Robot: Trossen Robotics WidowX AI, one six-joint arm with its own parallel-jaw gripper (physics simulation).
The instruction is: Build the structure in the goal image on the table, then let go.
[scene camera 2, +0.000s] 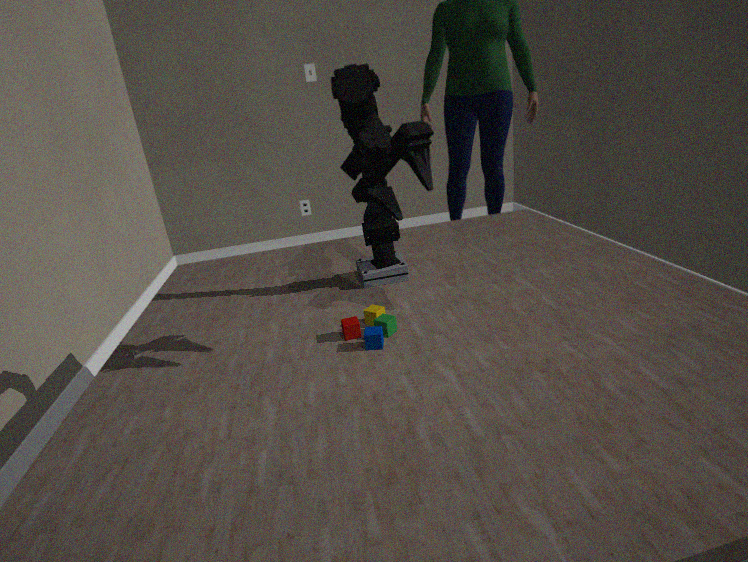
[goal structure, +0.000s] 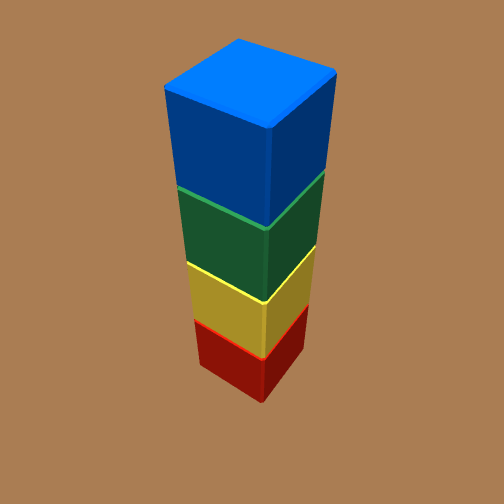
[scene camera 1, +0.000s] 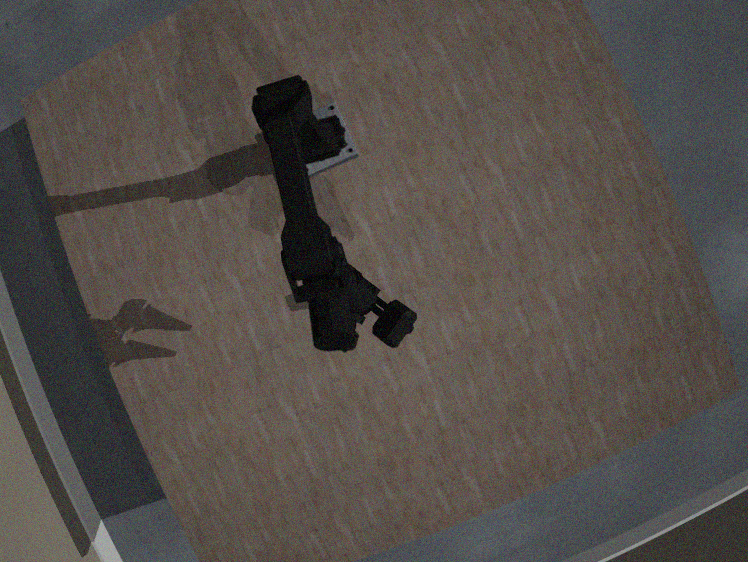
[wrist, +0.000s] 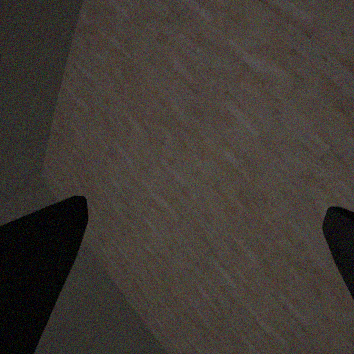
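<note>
A red cube (scene camera 2: 350,328), a yellow cube (scene camera 2: 373,313), a green cube (scene camera 2: 387,325) and a blue cube (scene camera 2: 373,339) sit in a close cluster on the wood-patterned surface (scene camera 2: 483,423) in scene camera 2. Red is at the left, yellow at the back, green at the right and blue at the front. No cube is seen stacked on another. Whether the neighbouring cubes touch is unclear. In scene camera 1 the arm hides the cubes. My gripper (scene camera 2: 416,203) (wrist: 208,213) is open and empty, high above the surface. The cubes do not show in the wrist view.
The arm's base plate (scene camera 2: 387,277) (scene camera 1: 333,162) stands behind the cubes in scene camera 2. The arm's shadow falls to the left across the surface. Walls with a white baseboard (scene camera 2: 260,246) surround the area. A person in a green top (scene camera 2: 478,54) is at the back right.
</note>
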